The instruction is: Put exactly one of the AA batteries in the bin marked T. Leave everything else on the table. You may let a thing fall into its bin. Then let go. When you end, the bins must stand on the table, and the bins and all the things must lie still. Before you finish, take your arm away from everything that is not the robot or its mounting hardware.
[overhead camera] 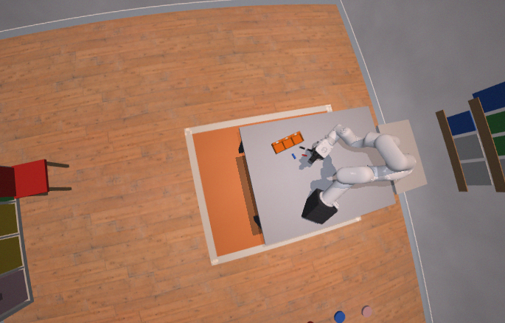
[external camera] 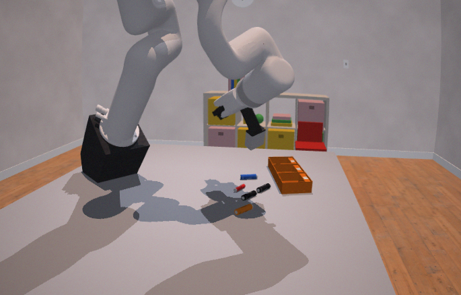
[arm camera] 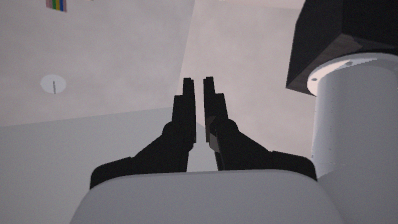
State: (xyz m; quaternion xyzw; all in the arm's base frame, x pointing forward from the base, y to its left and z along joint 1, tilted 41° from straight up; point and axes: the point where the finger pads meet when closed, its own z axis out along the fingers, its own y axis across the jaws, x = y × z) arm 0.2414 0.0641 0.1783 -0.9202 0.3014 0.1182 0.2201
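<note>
Now: the orange bin tray 19 cm ahead of my hand, 2 cm to the left of it and 19 cm below it. Also, from my hand: blue AA battery 8 cm ahead, 3 cm to the left, 19 cm below; then black battery 10 cm ahead, 7 cm to the right, 19 cm below; then small red battery 4 cm ahead, 6 cm to the right, 20 cm below.
</note>
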